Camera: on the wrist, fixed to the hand. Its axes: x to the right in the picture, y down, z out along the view.
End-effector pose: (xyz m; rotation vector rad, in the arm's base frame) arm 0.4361 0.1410 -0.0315 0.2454 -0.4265 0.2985
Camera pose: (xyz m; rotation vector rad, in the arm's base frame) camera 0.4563 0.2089 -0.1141 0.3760 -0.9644 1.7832
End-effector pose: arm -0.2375 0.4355 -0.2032 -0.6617 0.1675 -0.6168
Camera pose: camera -0.2532 0.4108 -0.3081 -0.1437 0.0454 0.8805
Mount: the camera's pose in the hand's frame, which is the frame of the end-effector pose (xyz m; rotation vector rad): -0.0030 0.0422 -0.1003 0.4107 -0.4665 1.4479
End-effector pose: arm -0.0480 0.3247 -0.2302 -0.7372 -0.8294 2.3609
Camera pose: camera 0.0057 0.3337 -0.3244 0.4059 -0.1704 -2.2832
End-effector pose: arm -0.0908 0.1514 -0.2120 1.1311 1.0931 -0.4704
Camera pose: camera -0.1047 0.2572 -0.1907 1.7312 -0.3818 0.2299
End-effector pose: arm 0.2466 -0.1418 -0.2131 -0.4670 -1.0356 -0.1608
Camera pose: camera 0.3388 -0.1492 -0.2706 -0.7846 -0.9162 1.4733
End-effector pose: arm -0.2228 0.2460 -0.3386 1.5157 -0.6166 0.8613
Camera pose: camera -0.2748 0.3390 -0.3163 1.4946 -2.1025 1.7728
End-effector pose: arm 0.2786 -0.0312 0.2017 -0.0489 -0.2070 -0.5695
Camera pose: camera 0.3171 -0.0044 0.1034 0.0721 -0.6519 0.9466
